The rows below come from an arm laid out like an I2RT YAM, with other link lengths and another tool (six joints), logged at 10 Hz.
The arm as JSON. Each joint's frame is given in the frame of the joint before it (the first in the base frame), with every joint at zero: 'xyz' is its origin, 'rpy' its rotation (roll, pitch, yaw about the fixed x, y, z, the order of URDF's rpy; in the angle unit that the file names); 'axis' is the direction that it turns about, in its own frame. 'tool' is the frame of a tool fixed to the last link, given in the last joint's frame.
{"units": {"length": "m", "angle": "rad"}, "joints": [
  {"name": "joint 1", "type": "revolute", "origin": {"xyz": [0.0, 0.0, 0.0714], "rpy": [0.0, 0.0, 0.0]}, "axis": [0.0, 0.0, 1.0]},
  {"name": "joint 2", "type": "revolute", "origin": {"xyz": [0.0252, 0.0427, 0.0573], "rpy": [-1.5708, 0.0, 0.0]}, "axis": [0.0, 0.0, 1.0]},
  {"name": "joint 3", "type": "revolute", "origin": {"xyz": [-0.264, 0.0, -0.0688], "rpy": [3.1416, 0.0, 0.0]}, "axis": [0.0, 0.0, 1.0]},
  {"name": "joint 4", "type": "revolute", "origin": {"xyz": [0.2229, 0.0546, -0.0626], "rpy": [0.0, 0.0, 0.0]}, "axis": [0.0, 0.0, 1.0]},
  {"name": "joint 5", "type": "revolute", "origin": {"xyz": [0.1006, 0.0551, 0.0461], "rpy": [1.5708, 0.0, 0.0]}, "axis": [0.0, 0.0, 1.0]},
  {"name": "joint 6", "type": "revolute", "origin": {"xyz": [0.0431, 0.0, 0.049], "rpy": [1.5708, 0.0, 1.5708]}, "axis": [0.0, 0.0, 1.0]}
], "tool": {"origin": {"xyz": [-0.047, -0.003, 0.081], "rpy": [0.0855, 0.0, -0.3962]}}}
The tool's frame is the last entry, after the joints.
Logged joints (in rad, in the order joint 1, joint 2, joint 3, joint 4, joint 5, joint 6), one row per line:
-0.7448, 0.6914, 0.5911, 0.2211, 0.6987, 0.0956
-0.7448, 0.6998, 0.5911, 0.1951, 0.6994, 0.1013
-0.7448, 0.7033, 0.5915, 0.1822, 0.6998, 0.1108
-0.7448, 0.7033, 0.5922, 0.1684, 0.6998, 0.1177
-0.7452, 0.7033, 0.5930, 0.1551, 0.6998, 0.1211
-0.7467, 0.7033, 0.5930, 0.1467, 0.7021, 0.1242
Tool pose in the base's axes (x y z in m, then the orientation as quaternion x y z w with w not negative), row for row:
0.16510, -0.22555, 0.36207, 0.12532, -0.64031, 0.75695, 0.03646
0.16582, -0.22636, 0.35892, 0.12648, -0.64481, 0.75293, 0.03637
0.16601, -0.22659, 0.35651, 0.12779, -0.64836, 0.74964, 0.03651
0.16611, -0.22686, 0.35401, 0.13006, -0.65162, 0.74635, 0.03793
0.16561, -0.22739, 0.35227, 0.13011, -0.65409, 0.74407, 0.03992
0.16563, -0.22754, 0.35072, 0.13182, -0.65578, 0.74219, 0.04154
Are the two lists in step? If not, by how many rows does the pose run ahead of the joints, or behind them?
The pose runs 1 row ahead of the joints: the pose in row i belongs to the joints in row i + 1.
